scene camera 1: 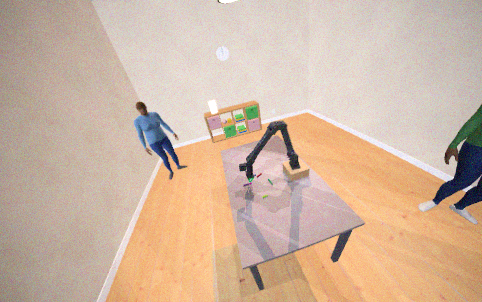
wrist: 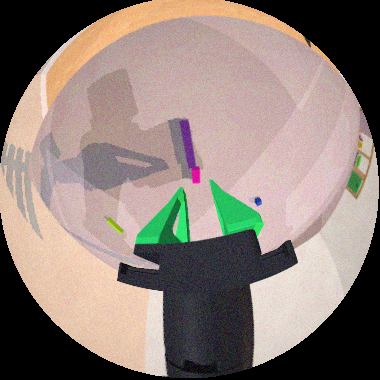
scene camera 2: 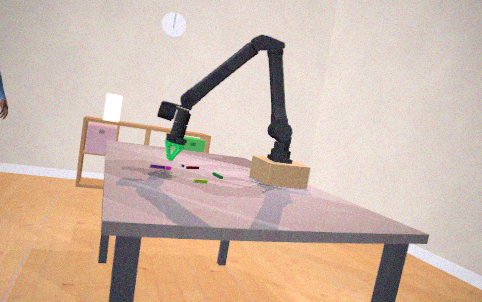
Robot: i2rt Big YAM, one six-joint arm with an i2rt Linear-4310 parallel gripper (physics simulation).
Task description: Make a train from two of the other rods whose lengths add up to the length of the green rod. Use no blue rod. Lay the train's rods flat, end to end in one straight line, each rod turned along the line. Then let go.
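Places are measured from the arm's base along level axes (x ahead, y down, z left), in metres.
Where they show: gripper, fingertip midpoint: (scene camera 1: 249, 181) (wrist: 196, 186) (scene camera 2: 169, 160); arm's base at its link origin: (scene camera 1: 294, 165) (scene camera 2: 279, 160).
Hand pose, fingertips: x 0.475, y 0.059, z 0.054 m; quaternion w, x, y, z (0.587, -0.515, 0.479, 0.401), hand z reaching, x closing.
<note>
Things, the pixels of their top centre, and the offset from my fingertips.
- purple rod at its top centre: (wrist: 187, 144) (scene camera 2: 158, 165) (scene camera 1: 246, 184) dx +0.041, dy +0.027, dz +0.006 m
- short magenta rod at its top centre: (wrist: 195, 176) (scene camera 2: 168, 166) dx -0.002, dy +0.027, dz -0.001 m
- green rod at its top centre: (scene camera 2: 217, 174) (scene camera 1: 270, 181) dx -0.202, dy +0.027, dz +0.020 m
- red rod at its top centre: (scene camera 2: 192, 166) (scene camera 1: 259, 174) dx -0.106, dy +0.027, dz -0.099 m
- small blue rod at its top centre: (wrist: 258, 202) (scene camera 2: 183, 164) dx -0.063, dy +0.027, dz -0.115 m
- lime rod at its top centre: (wrist: 114, 227) (scene camera 2: 201, 179) (scene camera 1: 264, 196) dx -0.118, dy +0.027, dz +0.195 m
A purple rod (scene camera 1: 247, 185) (scene camera 2: 157, 166) (wrist: 188, 144) lies flat. A short magenta rod (scene camera 2: 168, 168) (wrist: 196, 175) lies at its near end in the wrist view, touching or almost touching, roughly in line but turned slightly differently and set a little to the right. My gripper (scene camera 1: 251, 180) (scene camera 2: 171, 159) (wrist: 196, 186) is partly open and empty, above the magenta rod. The green rod (scene camera 1: 270, 182) (scene camera 2: 217, 175) lies towards the arm's base and does not show in the wrist view.
A red rod (scene camera 1: 259, 175) (scene camera 2: 192, 167) and a small blue rod (scene camera 2: 183, 165) (wrist: 258, 201) lie near the gripper. A lime rod (scene camera 1: 265, 196) (scene camera 2: 200, 181) (wrist: 114, 225) lies apart from them. The arm stands on a wooden block (scene camera 1: 296, 170) (scene camera 2: 280, 172).
</note>
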